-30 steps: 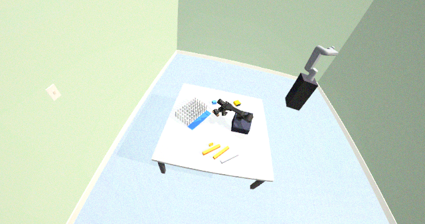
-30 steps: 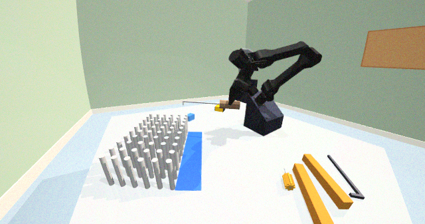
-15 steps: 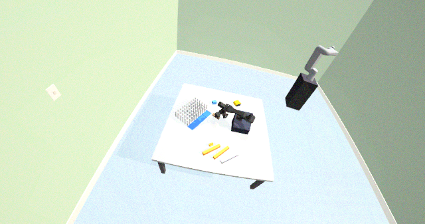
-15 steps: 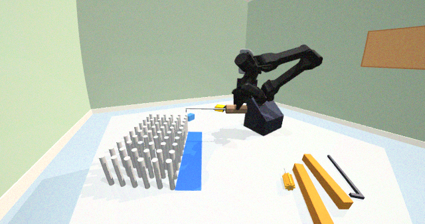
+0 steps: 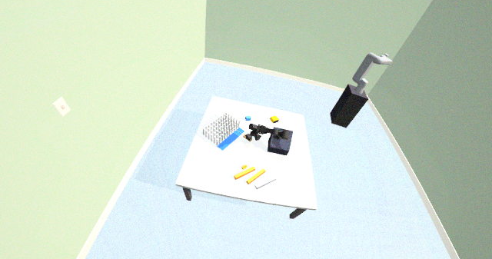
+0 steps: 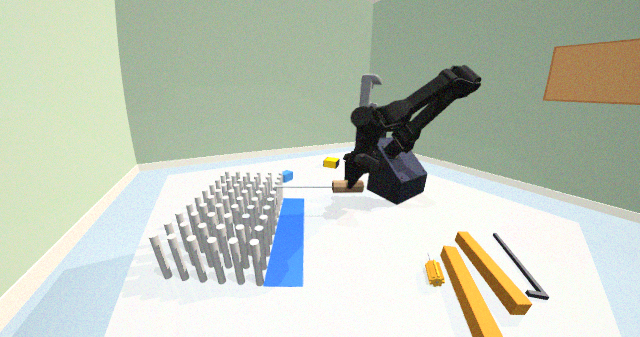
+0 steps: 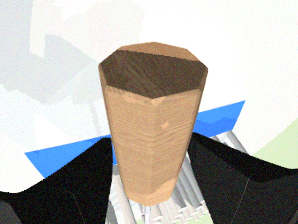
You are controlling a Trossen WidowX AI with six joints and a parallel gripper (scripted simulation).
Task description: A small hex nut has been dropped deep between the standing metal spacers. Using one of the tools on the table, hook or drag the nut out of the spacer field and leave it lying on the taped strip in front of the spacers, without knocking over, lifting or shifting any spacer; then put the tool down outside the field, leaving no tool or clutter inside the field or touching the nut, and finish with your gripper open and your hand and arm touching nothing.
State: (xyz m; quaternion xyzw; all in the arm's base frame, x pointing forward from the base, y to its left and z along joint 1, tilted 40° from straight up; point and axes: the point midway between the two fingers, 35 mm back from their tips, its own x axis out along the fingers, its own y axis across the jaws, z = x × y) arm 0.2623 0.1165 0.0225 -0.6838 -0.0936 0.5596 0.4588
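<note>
Now: gripper tip 170 mm short of the blue taped strip, 120 mm above it and 30 mm to the left of it. Also, from my gripper tip: yellow brush-like tool 270 mm to the left, 100 mm below, 70 mm behind; hex nut 300 mm ahead, 120 mm to the right, 110 mm below; blue block 390 mm to the right, 100 mm below, 80 mm ahead.
</note>
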